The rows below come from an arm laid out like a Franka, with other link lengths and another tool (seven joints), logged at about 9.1 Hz.
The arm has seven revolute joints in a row. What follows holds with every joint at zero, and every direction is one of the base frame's.
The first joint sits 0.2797 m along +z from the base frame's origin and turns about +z.
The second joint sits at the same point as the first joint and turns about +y.
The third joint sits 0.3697 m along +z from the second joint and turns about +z.
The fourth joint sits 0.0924 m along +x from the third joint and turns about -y.
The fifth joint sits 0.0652 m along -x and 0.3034 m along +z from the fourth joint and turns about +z.
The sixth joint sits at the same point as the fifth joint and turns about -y.
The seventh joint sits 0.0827 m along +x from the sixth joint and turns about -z.
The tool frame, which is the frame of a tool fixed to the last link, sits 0.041 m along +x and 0.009 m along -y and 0.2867 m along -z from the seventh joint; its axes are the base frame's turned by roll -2.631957, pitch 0 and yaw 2.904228 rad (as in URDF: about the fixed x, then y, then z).
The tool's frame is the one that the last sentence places.
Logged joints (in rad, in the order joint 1, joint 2, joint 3, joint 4, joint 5, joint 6, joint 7), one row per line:
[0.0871 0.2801 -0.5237 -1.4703 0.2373 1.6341 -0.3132]
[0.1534 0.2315 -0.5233 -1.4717 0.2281 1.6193 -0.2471]
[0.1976 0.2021 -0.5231 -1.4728 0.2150 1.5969 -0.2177]
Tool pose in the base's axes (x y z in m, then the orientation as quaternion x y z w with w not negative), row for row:
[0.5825 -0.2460 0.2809 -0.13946 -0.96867 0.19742 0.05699]
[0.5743 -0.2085 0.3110 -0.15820 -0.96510 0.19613 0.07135]
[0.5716 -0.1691 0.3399 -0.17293 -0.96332 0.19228 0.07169]
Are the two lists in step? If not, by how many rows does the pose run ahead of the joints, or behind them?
The pose runs 2 rows behind the joints: the pose in row i belongs to the joints in row i - 2.
